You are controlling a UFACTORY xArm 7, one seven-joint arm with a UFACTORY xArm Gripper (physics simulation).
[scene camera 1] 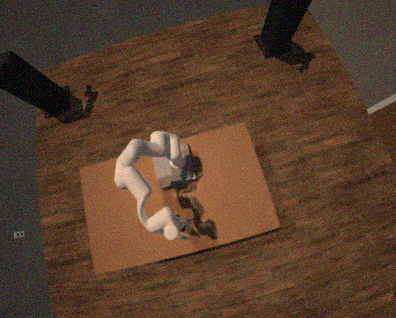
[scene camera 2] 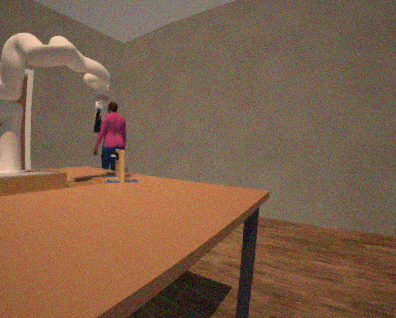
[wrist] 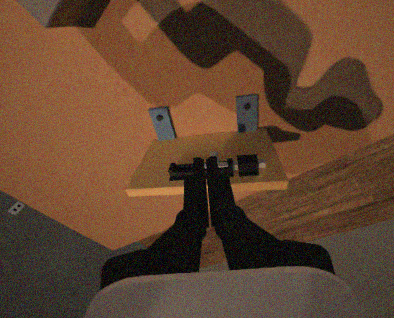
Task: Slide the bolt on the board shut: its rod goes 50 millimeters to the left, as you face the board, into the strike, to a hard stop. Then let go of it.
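Frame: origin at the arm's base, x left, y back, z up, level; centimetres.
Where they show: gripper, between the fingertips: [scene camera 1: 177, 216] [scene camera 2: 96, 132] [wrist: 205, 170]; arm's base, origin of its link: [scene camera 2: 9, 173].
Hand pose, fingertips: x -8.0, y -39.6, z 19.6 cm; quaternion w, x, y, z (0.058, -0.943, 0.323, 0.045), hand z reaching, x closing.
Note:
Each offset is from my fingertips to the centre of the thing. "*": to the spot under its first point. Level surfaces: height alone.
The tan board @[dx -8.9, dy -8.5, dz -17.1 cm] [scene camera 2: 121, 169] [wrist: 165, 150] stands upright on blue feet. The black bolt @[* dx -12.5, dy -4.5, dz -12.5 cm] [scene camera 2: 117, 156] [wrist: 180, 171] is on its robot-facing side. In the wrist view, the silver rod @[dx -3.8, dy -9.8, dz -12.6 cm] [wrist: 223, 164] spans from the bolt to a black block @[* dx -1.3, dy -10.5, dz -11.6 cm] [wrist: 247, 165] at right, apparently the strike, with a pale end beyond it. Whether it is at the hard stop cannot be told. My gripper [scene camera 2: 97, 131] [wrist: 205, 170] is shut and empty. Its fingertips hang above the board, apart from it, and cover the bolt's middle in the wrist view. A silver handle @[* dx -4.3, dy -6.4, dz -12.2 cm] [wrist: 215, 155] shows partly behind them.
The robot's base plate [scene camera 1: 165, 172] [scene camera 2: 32, 182] stands on the orange-brown table @[dz -25.2 cm] [scene camera 1: 235, 175] [scene camera 2: 150, 215]. The board's blue feet [wrist: 162, 123] [wrist: 247, 113] lie toward the base. A person in a pink top [scene camera 2: 114, 129] stands beyond the table.

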